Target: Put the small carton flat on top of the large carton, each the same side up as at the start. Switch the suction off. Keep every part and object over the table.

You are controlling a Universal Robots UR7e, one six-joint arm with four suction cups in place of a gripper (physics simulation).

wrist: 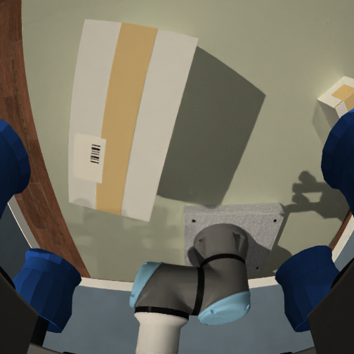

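Note:
The large carton (127, 120), white with a wide tan stripe and a barcode label, lies on the table at the left of the wrist view, stripe side up. The small carton (343, 93), white with a tan patch, shows at the right edge; the frame edge and a blue suction cup hide the rest of it. My gripper (177, 223) shows as four blue suction cups at the left and right sides of the view. No carton is on the cups, so it is open. It is above the table and apart from both cartons.
The grey speckled base plate (200, 216) with the arm's dark base joint stands below and right of the large carton. The arm (172, 287) with light blue caps crosses the bottom middle. The green table (295, 45) has a brown wooden edge (45, 210) at the left.

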